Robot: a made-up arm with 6 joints.
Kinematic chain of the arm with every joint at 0, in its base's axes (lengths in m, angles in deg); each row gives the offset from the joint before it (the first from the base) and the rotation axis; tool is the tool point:
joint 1: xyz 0 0 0.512 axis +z
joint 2: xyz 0 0 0 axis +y
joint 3: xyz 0 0 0.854 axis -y
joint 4: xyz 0 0 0 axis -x
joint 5: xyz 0.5 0 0 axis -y
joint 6: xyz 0 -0.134 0 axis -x
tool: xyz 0 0 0
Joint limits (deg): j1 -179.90..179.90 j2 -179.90..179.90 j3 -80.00..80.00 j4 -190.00..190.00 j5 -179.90..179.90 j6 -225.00..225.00
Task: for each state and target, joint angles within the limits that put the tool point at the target. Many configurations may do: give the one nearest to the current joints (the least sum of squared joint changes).
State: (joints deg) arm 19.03 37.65 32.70 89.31 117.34 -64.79
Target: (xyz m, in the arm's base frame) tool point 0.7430 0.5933 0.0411
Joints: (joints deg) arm 38.27 87.49 -6.63 92.37 117.34 -64.79
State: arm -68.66 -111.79 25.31 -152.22 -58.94 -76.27
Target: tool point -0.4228 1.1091 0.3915
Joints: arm -63.29 -117.44 36.30 -154.48 -58.94 -76.27
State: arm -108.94 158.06 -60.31 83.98 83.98 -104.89
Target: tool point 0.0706 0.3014 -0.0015
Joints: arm -106.30 174.35 -61.09 82.79 83.98 -104.89
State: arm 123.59 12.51 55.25 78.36 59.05 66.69
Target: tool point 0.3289 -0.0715 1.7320
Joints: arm 156.74 -32.28 30.31 61.38 59.05 66.69
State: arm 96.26 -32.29 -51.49 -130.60 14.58 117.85
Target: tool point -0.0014 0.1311 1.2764
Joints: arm 71.33 -27.33 -12.46 -108.85 14.58 117.85
